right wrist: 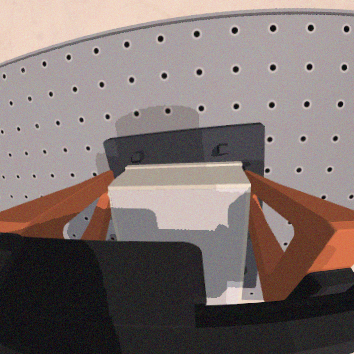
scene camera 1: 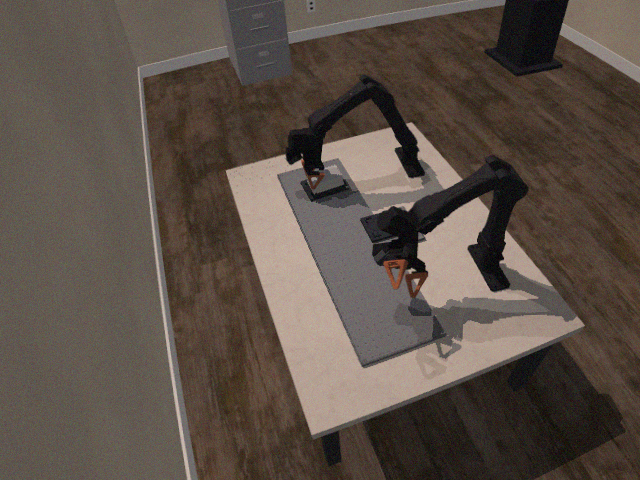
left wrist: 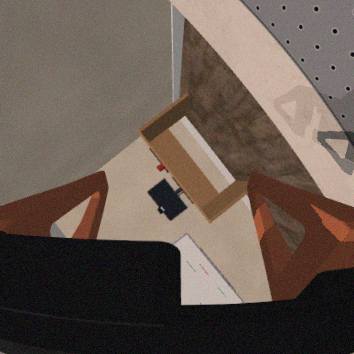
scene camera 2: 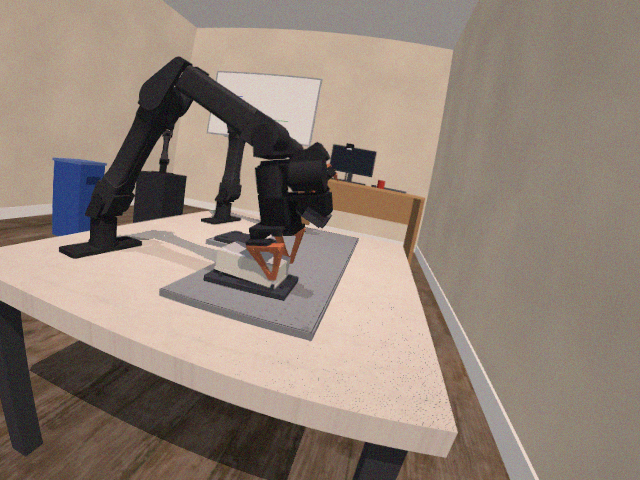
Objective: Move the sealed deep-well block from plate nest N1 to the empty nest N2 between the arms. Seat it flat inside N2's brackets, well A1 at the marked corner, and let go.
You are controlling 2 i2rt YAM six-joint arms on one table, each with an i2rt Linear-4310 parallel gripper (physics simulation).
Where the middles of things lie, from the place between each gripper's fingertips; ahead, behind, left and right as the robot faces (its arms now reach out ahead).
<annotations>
My right gripper is now 60 mm past the white block (scene camera 2: pixel 234 259).
My left hand is 70 cm to the left of the white block and 15 cm above it.
</annotations>
